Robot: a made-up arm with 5 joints.
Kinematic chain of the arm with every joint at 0, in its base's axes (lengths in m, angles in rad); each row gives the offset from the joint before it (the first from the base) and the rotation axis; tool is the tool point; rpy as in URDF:
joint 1: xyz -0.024 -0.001 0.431 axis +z
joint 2: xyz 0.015 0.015 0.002 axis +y
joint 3: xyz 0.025 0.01 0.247 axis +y
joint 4: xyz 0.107 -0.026 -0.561 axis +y
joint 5: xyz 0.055 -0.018 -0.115 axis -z
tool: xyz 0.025 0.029 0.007 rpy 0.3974 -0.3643 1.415
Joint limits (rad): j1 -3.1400..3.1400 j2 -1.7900..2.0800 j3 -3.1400..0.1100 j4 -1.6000..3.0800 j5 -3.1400..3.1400
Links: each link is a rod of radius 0.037 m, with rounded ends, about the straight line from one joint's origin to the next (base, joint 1, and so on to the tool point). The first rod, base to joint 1, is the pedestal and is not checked.
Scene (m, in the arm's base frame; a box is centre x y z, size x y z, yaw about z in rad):
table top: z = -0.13
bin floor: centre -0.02 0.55 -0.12 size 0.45 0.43 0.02 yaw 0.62
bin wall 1: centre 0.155 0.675 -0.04 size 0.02 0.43 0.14 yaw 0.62
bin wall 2: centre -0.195 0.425 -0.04 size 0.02 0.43 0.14 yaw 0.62
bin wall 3: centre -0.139 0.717 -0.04 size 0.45 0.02 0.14 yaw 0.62
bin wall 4: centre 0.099 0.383 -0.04 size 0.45 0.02 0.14 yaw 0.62
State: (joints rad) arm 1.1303 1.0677 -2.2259 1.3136 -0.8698
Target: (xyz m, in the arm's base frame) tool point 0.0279 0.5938 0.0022
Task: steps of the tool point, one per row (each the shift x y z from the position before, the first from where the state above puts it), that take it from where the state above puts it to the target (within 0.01 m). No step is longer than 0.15 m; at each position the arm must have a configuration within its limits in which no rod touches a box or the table.
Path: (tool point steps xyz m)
1: -0.1061 -0.0332 -0.0617
2: -0.0971 -0.0572 -0.0469
3: -0.0826 -0.0753 -0.0316
4: 0.0005 0.0041 -0.0728
5: -0.0005 -0.0041 -0.0738

